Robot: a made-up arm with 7 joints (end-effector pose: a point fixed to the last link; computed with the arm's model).
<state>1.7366 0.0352 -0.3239 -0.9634 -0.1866 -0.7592 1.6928</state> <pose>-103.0 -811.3 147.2 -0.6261 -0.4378 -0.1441 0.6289</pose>
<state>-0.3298 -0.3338 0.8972 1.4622 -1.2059 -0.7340 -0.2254</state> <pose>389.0 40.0 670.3 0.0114 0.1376 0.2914 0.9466</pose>
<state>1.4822 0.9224 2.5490 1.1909 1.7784 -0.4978 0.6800</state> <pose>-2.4 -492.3 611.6 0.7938 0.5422 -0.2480 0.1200</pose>
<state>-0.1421 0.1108 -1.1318 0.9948 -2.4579 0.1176 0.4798</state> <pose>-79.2 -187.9 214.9 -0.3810 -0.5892 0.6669 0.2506</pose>
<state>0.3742 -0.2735 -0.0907 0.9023 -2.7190 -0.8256 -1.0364</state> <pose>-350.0 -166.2 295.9 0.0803 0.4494 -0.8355 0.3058</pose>
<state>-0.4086 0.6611 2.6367 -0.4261 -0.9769 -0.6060 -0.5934</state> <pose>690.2 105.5 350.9 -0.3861 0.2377 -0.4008 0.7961</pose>
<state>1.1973 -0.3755 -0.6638 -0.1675 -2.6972 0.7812 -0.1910</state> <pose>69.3 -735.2 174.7 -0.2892 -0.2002 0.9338 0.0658</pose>
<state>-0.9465 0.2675 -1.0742 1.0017 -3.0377 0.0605 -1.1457</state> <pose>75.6 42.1 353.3 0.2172 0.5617 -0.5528 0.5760</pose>
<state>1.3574 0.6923 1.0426 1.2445 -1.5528 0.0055 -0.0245</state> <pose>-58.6 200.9 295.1 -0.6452 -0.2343 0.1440 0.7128</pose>
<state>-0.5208 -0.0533 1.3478 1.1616 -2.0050 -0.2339 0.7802</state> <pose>39.2 81.4 670.8 -0.0231 0.3232 -0.0557 0.9444</pose>
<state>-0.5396 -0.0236 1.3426 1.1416 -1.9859 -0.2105 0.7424</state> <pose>36.3 88.7 676.1 -0.0042 0.3028 -0.0614 0.9511</pose>
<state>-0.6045 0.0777 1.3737 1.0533 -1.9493 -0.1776 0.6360</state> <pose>35.9 117.2 690.0 0.0332 0.2354 -0.0984 0.9663</pose>
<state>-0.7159 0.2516 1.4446 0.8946 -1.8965 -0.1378 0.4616</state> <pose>58.2 160.4 717.4 0.0827 0.1261 -0.1768 0.9726</pose>
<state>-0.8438 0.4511 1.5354 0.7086 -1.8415 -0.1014 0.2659</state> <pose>117.3 189.0 759.9 0.1214 0.0179 -0.2800 0.9521</pose>
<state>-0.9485 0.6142 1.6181 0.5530 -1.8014 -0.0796 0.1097</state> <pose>188.1 185.9 802.3 0.1352 -0.0498 -0.3695 0.9180</pose>
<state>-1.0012 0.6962 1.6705 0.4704 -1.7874 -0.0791 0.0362</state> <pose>231.3 172.7 824.2 0.1316 -0.0712 -0.4137 0.8981</pose>
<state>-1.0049 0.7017 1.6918 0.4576 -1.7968 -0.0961 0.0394</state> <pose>238.9 171.1 824.6 0.1217 -0.0637 -0.4151 0.8993</pose>
